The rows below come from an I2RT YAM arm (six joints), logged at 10 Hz.
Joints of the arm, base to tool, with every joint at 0 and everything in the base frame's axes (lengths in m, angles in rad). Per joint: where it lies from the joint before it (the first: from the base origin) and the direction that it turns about. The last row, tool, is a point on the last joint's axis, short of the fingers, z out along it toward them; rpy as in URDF.
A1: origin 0.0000 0.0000 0.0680 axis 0 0 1
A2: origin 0.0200 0.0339 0.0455 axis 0 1 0
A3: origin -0.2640 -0.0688 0.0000 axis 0 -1 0
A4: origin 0.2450 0.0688 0.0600 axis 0 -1 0
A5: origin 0.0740 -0.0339 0.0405 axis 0 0 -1
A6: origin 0.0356 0.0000 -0.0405 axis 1 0 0
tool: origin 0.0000 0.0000 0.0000 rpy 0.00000 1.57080 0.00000
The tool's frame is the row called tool.
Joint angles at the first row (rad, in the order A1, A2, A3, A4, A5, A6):
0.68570 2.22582 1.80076 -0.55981 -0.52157 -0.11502
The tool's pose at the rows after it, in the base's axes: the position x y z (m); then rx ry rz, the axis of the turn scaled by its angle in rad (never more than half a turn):
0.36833 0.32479 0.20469 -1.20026 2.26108 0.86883
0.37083 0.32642 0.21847 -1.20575 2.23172 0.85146
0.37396 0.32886 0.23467 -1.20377 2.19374 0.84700
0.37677 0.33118 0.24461 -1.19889 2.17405 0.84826
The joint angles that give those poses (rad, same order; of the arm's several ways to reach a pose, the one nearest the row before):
0.68721 2.21972 1.84513 -0.57364 -0.51086 -0.12116
0.68723 2.21814 1.89275 -0.60125 -0.50009 -0.13343
0.68722 2.21965 1.95105 -0.62429 -0.49701 -0.13806
0.68725 2.22885 2.00021 -0.64421 -0.49701 -0.13653

